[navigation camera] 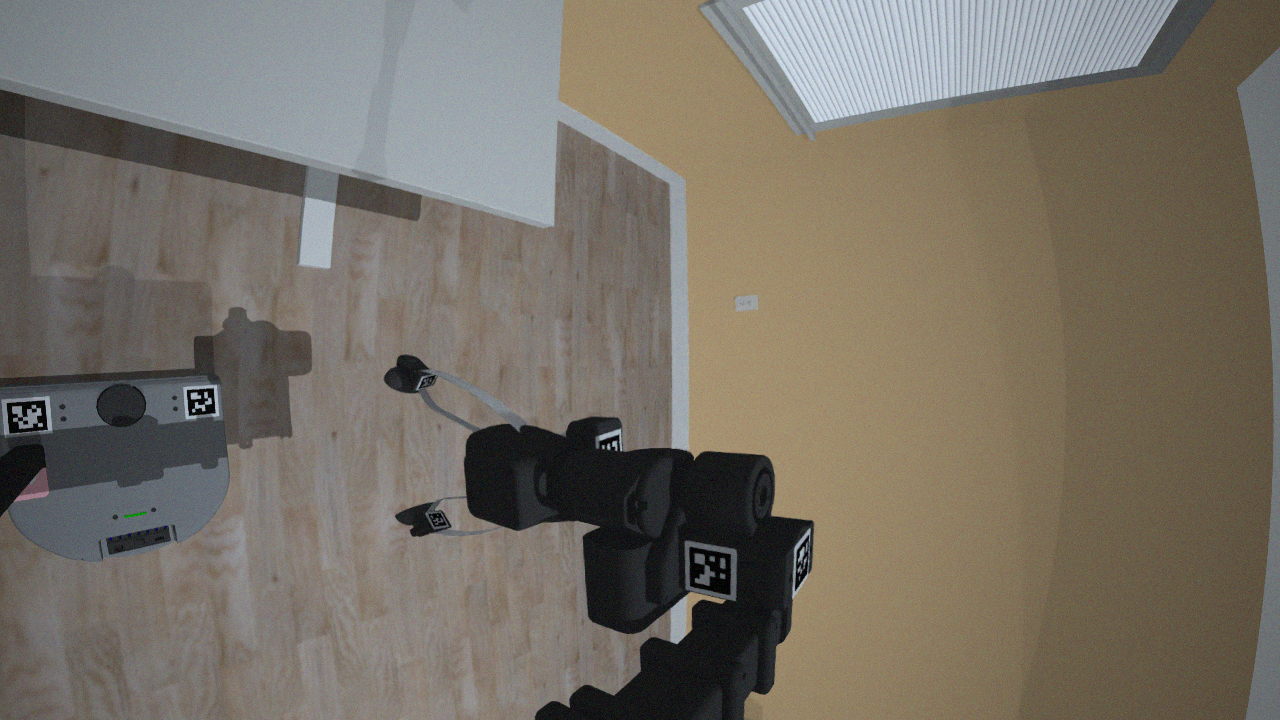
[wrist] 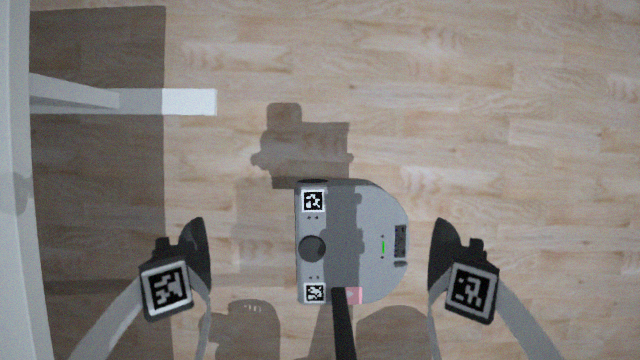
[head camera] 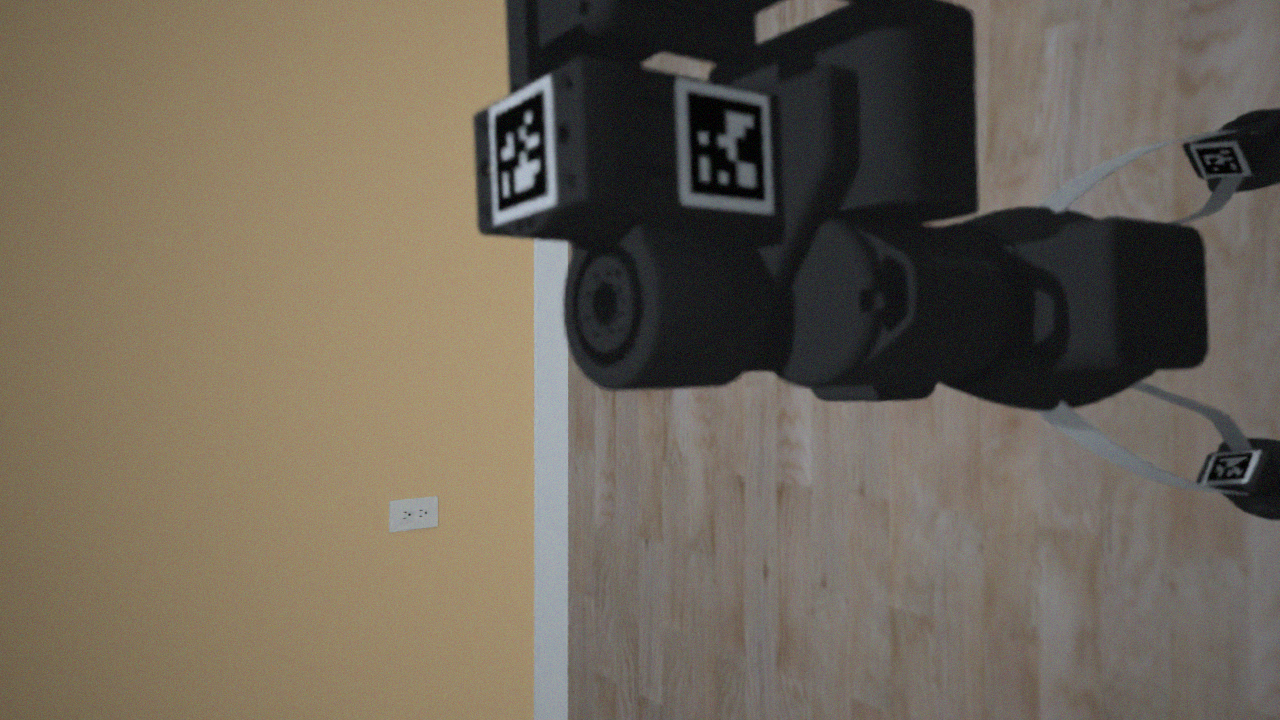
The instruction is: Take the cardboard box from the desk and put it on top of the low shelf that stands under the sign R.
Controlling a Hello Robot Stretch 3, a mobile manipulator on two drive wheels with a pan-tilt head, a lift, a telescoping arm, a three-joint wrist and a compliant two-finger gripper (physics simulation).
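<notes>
My gripper is open, with its two fingers wide apart and no object between them. It hangs over the wood floor, beside the robot's own base in the navigation view. The white desk fills the upper left of the navigation view, and a strip of the desk runs down the left edge of the wrist view. The gripper is off to the side of the desk. The cardboard box, the low shelf and the sign R do not show in any view.
The robot's base stands on the floor. A white desk foot sticks out from under the desk. A yellow wall with an outlet and a slatted white panel borders the floor.
</notes>
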